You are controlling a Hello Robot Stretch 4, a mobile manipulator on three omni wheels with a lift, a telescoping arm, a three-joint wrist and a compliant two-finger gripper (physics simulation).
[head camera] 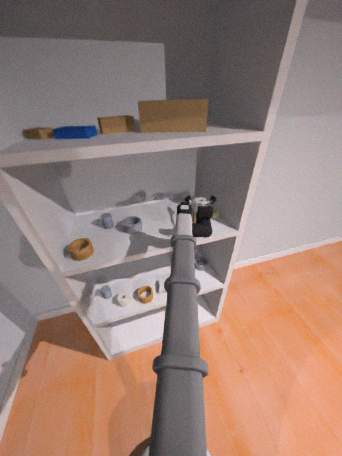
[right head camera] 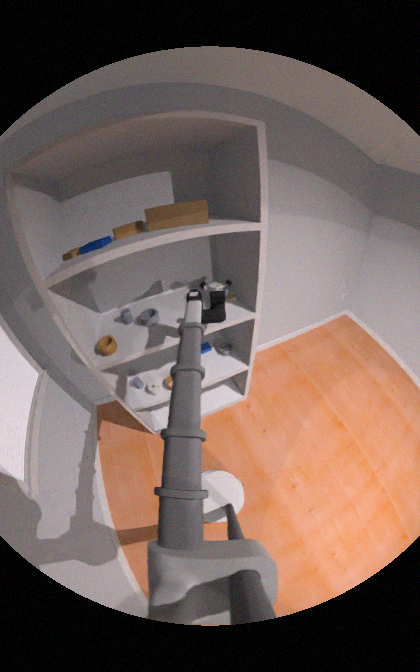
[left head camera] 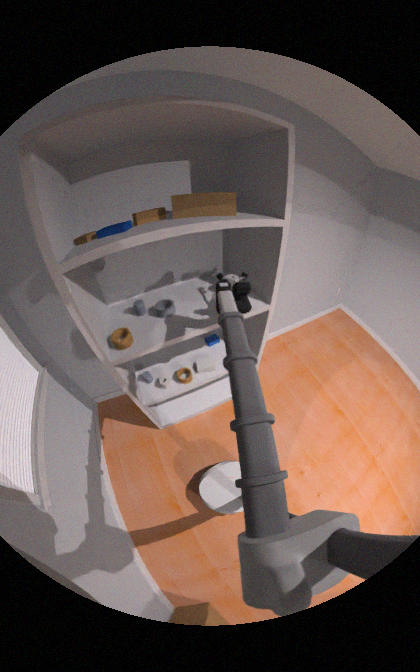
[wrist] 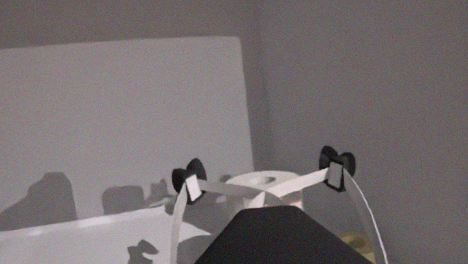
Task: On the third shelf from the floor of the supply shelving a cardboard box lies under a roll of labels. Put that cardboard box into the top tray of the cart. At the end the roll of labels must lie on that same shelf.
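Frame: origin at the robot's base, x ahead, y left, z up, level; millimetres.
Seen in the pictures: gripper, between the fingertips: (head camera: 200, 197) (wrist: 261, 167).
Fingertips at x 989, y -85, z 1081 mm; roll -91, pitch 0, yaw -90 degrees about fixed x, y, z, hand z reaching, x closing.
Observation:
Offsets run from my fingertips to a thing's middle. "spot": to the spot under its first point.
The white roll of labels @(spot: 39 mm back, 10 mm right, 5 mm down) (head camera: 202, 201) (left head camera: 232, 279) (right head camera: 217, 286) (wrist: 242, 179) is upright at the right of the third shelf (head camera: 125, 259). My gripper (head camera: 201, 199) (left head camera: 231, 275) (right head camera: 215, 284) (wrist: 261, 167) is open, its two fingertips wide apart. In the wrist view the roll shows between and beyond the fingers, near the height of the fingertips; I cannot tell whether they touch it. A narrow tan strip of the cardboard box @(39 mm back, 2 mm left, 93 mm down) (head camera: 194, 216) shows below the roll in the head view. In the wrist view the dark gripper body hides the box. The cart does not show.
A yellow ring @(5 mm ahead, 91 mm right, 105 mm down) (wrist: 361, 242) (head camera: 215, 214) stands right of the roll, near the shelving's right side panel @(spot: 60 mm ahead, 113 mm right, 44 mm up) (head camera: 220, 185). Grey cup @(132 mm back, 501 mm left, 83 mm down) (head camera: 107, 220), grey ring @(147 mm back, 361 mm left, 94 mm down) (head camera: 132, 227) and orange ring @(344 mm back, 546 mm left, 93 mm down) (head camera: 80, 250) stand further left. The upper shelf (head camera: 230, 136) runs above my wrist.

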